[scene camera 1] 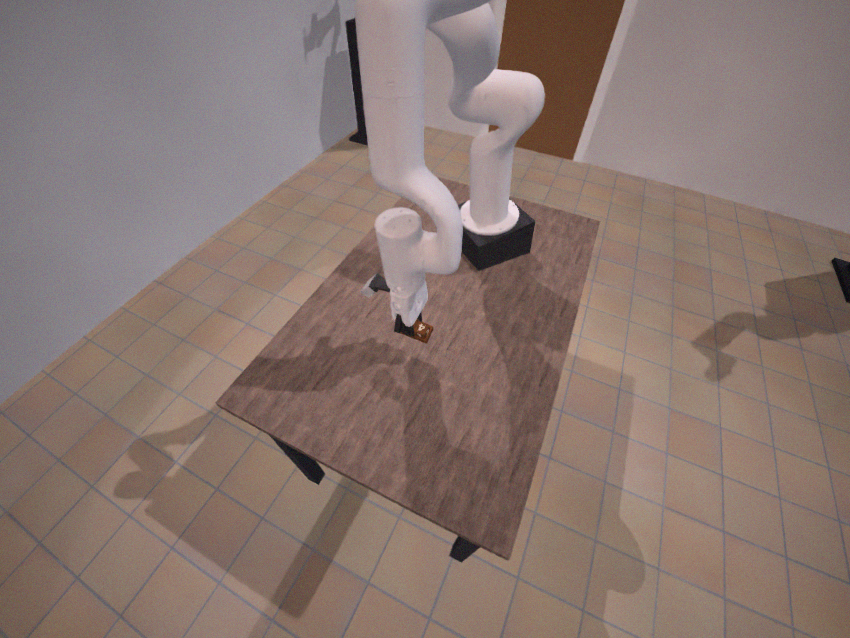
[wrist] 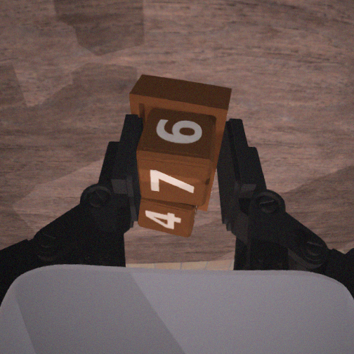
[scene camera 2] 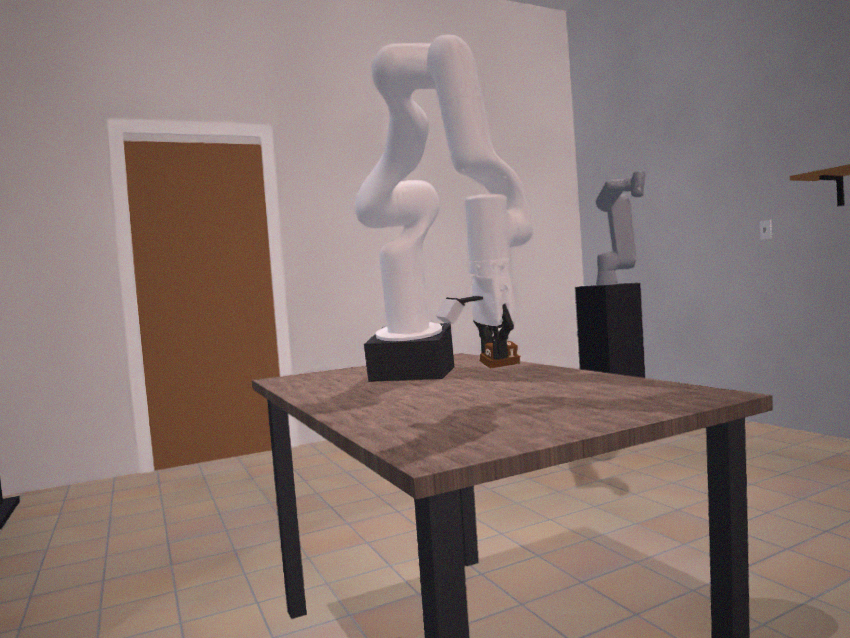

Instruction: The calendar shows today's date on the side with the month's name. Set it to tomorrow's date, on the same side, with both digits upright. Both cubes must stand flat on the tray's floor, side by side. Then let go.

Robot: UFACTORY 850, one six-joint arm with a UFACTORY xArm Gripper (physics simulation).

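Observation:
The calendar's brown tray (scene camera 2: pixel 504 361) (wrist: pixel 185 90) shows with two cubes side by side in it. The nearer cube (wrist: pixel 175 177) in the wrist view has a 7 on top and a 6 on the face towards the camera. The other cube (scene camera 1: pixel 422 329) (wrist: pixel 167 220) has a 4 on top. A face with a 1 shows in scene camera 2. My gripper (scene camera 1: pixel 407 328) (scene camera 2: pixel 494 353) (wrist: pixel 182 139) points down, shut on the tray's long sides beside the 7 cube, slightly turned to them. Any gap between tray and table is too small to tell. The month's name does not show.
The tray is over the wooden table (scene camera 1: pixel 473 412) (scene camera 2: pixel 583 418). The arm's black base block (scene camera 1: pixel 497 243) (scene camera 2: pixel 410 357) stands on the table behind. The wrist camera (scene camera 1: pixel 370 287) (scene camera 2: pixel 449 310) sticks out from the hand on the base side.

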